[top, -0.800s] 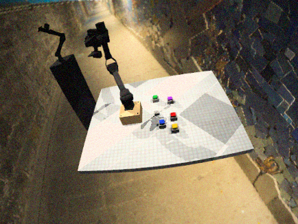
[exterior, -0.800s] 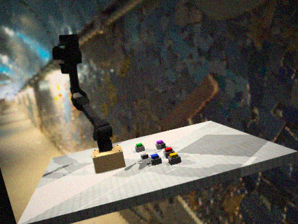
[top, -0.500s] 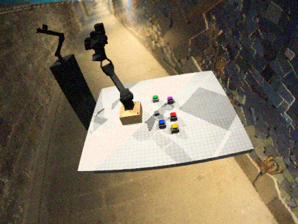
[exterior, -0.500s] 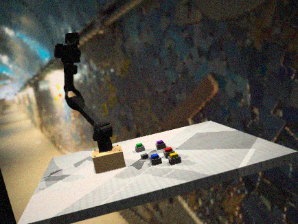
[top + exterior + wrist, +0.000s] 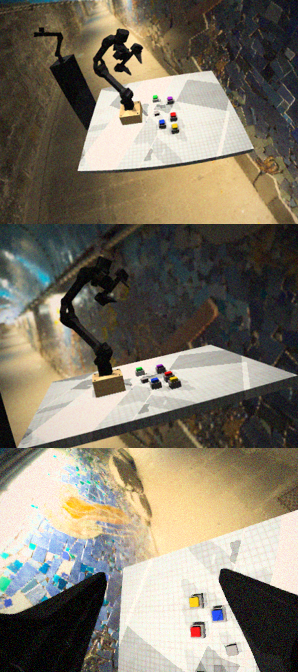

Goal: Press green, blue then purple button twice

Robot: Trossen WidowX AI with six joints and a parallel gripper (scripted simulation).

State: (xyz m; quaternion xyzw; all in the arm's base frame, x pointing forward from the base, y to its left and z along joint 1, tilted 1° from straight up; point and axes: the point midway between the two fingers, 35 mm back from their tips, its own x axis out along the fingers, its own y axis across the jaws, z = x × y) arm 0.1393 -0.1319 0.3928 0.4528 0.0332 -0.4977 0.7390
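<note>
Now: the green button 10 mm ahead of my gripper tip, 300 mm to the left of it and 420 mm below it. Round my gripper tip: yellow button: 150 mm ahead, 20 mm to the right, 420 mm below; then blue button: 70 mm ahead, 30 mm to the left, 420 mm below; then red button: 140 mm ahead, 90 mm to the left, 420 mm below.
</note>
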